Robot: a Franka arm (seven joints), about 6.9 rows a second.
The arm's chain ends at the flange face. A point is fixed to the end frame.
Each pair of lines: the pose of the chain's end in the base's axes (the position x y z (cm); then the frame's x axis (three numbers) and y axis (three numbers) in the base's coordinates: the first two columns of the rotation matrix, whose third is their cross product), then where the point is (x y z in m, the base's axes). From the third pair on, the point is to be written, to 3 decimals.
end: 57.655 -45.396 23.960 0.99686 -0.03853 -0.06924 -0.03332 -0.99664 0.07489
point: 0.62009 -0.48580 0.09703
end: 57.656 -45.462 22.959 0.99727 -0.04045 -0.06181 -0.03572 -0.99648 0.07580
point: 0.62109 -0.48670 0.08738
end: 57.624 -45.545 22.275 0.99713 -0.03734 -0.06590 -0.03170 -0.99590 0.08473
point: 0.620 -0.489 0.081
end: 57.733 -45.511 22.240 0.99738 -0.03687 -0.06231 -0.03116 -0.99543 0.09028
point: 0.622 -0.489 0.081
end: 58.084 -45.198 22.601 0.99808 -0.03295 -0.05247 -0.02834 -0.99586 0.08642
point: 0.627 -0.485 0.085
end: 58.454 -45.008 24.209 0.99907 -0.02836 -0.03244 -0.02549 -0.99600 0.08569
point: 0.634 -0.483 0.102
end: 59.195 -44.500 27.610 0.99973 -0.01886 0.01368 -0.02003 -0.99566 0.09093
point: 0.648 -0.478 0.138
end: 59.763 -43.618 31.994 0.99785 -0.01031 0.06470 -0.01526 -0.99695 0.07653
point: 0.661 -0.467 0.185
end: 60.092 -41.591 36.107 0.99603 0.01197 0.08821 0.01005 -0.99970 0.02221
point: 0.668 -0.438 0.226
